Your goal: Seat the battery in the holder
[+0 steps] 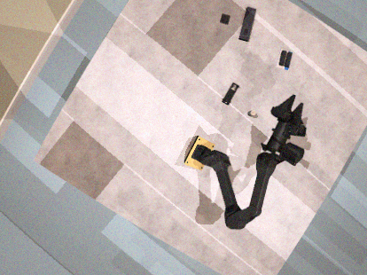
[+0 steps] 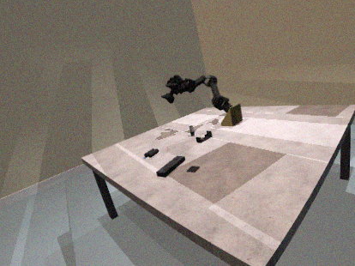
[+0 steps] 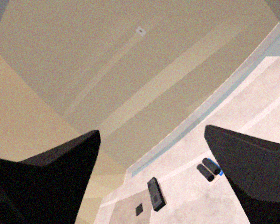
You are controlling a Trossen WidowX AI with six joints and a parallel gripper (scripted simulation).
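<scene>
Now: gripper tip 280 mm above the battery, 80 mm to the right of it and 80 mm past it. From my gripper tip the other things lie so: long black bar: 300 mm below, 290 mm ahead, 280 mm to the left.
</scene>
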